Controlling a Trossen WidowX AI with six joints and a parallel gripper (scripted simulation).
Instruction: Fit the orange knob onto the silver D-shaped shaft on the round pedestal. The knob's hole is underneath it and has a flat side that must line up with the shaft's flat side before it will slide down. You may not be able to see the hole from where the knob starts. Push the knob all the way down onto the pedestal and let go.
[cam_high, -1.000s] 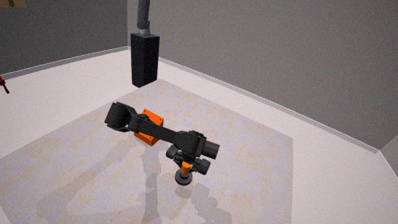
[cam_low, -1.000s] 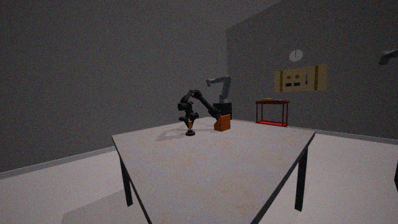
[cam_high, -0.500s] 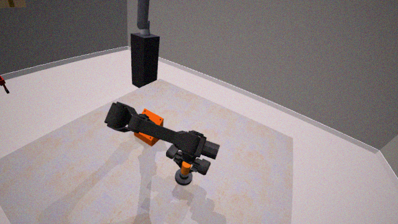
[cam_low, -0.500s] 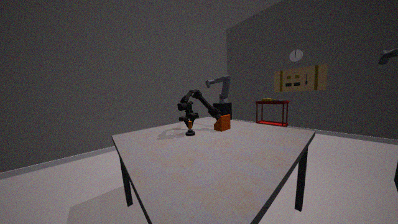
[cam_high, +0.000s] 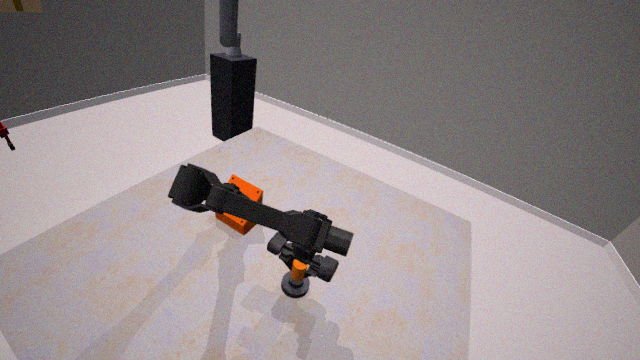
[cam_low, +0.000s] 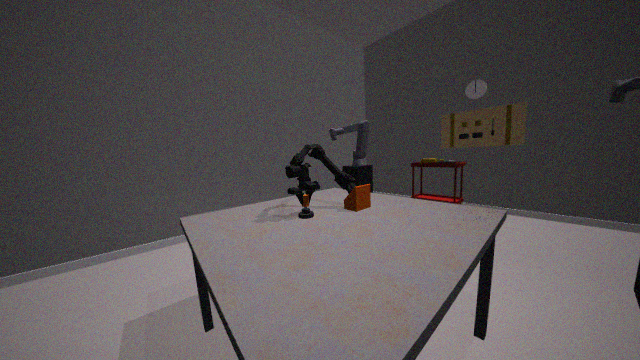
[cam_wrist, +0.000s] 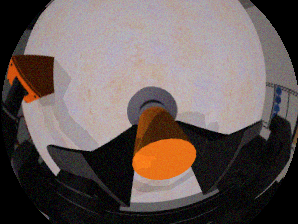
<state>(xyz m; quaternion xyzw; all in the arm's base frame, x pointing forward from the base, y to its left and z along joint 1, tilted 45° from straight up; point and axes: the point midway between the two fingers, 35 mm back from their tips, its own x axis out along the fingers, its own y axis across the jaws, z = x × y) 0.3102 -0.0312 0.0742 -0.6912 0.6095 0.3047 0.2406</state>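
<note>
The round dark pedestal is 40 mm below my gripper tip. The rest, counted from my gripper tip: orange knob (30 mm above).
</note>
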